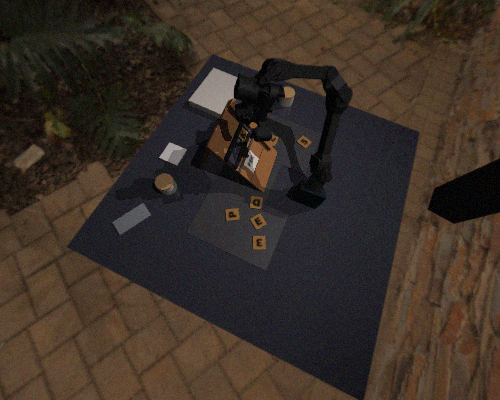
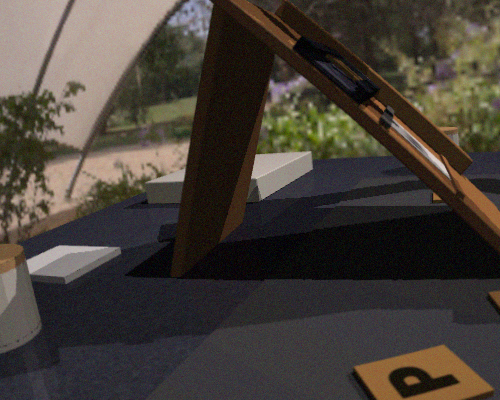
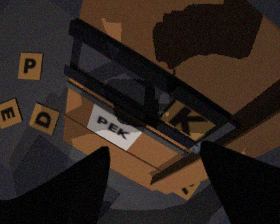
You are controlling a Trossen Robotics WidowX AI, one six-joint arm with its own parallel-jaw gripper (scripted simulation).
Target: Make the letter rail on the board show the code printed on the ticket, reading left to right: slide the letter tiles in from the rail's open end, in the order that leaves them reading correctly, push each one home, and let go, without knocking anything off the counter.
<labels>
My gripper shows in image 1 and in image 3; in image 2 it is out of frame. A white block shows in image 1 [212, 95] and in image 2 [271, 172]; in image 3 it is out of frame. One and the same spot on my gripper: [image 3: 82, 186] is [image 1: 251, 133].
</labels>
